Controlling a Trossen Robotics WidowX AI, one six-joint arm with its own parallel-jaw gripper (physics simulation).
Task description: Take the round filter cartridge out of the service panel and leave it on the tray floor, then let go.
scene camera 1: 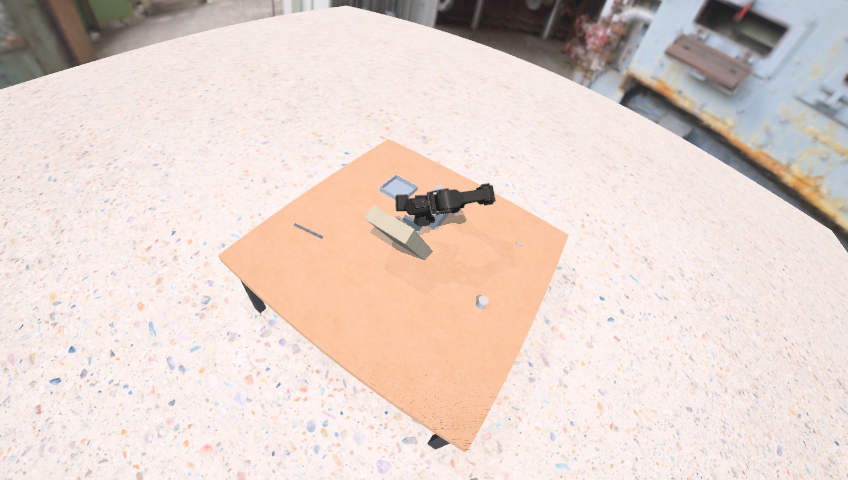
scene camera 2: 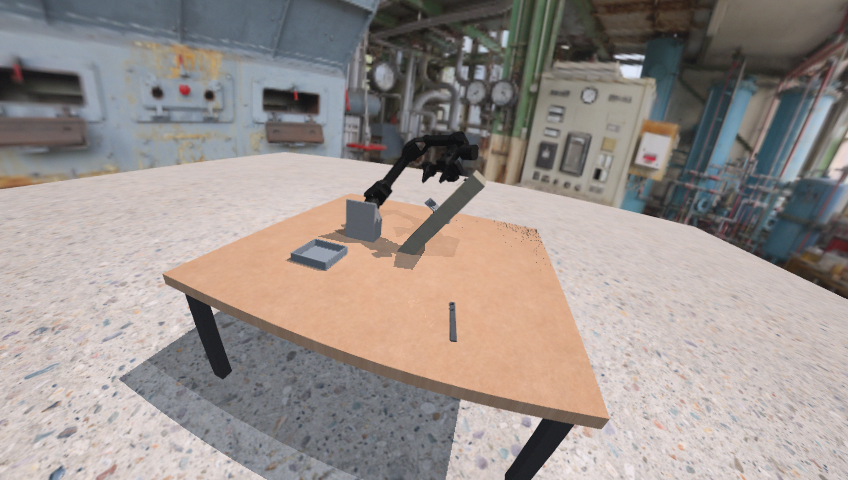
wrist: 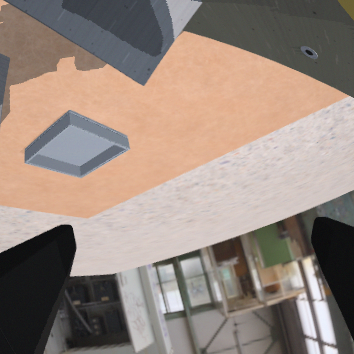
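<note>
The service panel (scene camera 1: 389,226) (scene camera 2: 443,215) (wrist: 260,52) is a thick olive-beige slab leaning at a slant above the table. A blue-grey plate (scene camera 2: 431,204) (wrist: 110,37) stands out from its face. The round filter cartridge cannot be made out in any view. The tray (scene camera 1: 398,187) (scene camera 2: 319,255) (wrist: 75,145) is a shallow blue-grey square box, with its floor bare. My gripper (scene camera 2: 436,177) (wrist: 196,235) is open and empty, in the air near the panel's upper part on the plate's side. In scene camera 1 the arm hides much of the fingers.
A grey upright block (scene camera 2: 361,220) stands between the arm's base and the tray. A dark thin bar (scene camera 1: 308,230) (scene camera 2: 452,321) lies on the table (scene camera 1: 333,285) (scene camera 2: 368,315). A small pale cylinder (scene camera 1: 482,302) stands near one edge, with a tiny light piece (scene camera 1: 519,243) farther off.
</note>
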